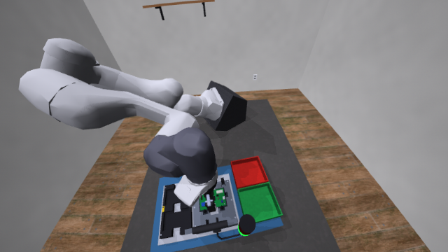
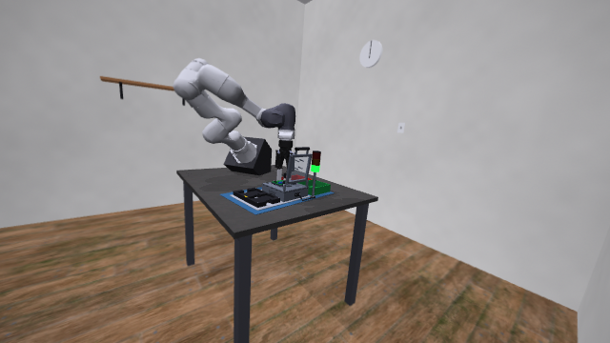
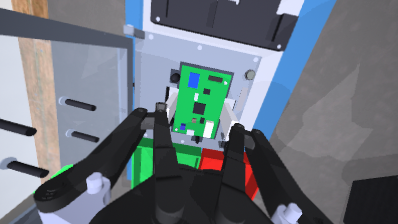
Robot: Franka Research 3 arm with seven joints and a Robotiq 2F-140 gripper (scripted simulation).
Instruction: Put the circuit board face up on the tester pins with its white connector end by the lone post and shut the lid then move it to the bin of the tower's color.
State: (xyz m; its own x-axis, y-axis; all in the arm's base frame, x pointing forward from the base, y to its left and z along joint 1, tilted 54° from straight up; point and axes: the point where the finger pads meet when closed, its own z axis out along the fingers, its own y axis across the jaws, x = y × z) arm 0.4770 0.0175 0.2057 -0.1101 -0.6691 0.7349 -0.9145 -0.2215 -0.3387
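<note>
The green circuit board is 20 mm below my hand. From my hand the other things lie so: latch hook: 50 mm behind, 60 mm to the left, 10 mm below; clear lid: 110 mm ahead, 10 mm to the right, 90 mm above; dark plate: 10 mm ahead, 10 mm to the left, 30 mm below.
</note>
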